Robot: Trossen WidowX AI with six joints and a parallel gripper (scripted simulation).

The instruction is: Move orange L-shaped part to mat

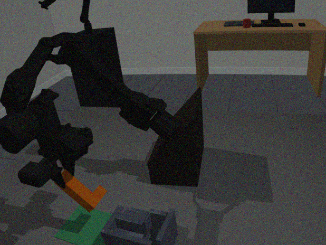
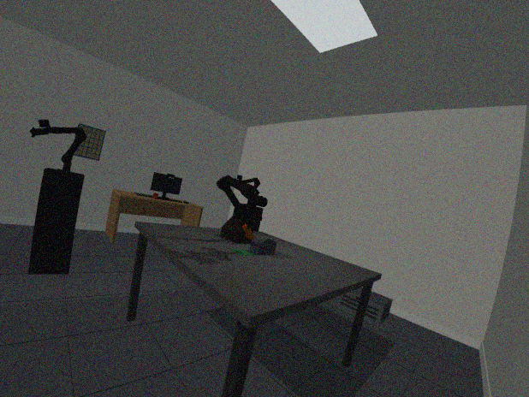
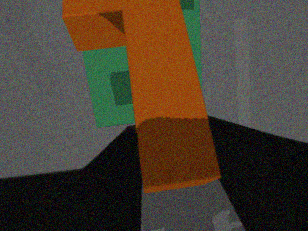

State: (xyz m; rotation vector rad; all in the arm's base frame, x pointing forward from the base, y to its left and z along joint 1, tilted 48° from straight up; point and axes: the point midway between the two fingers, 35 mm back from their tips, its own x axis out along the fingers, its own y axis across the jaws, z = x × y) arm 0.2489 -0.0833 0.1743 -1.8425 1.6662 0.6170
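Now: the green mat 170 mm below my gripper tip and 10 mm to the left of it. Round my gripper tip: orange L-shaped part 30 mm to the left, 30 mm below, 10 mm behind.
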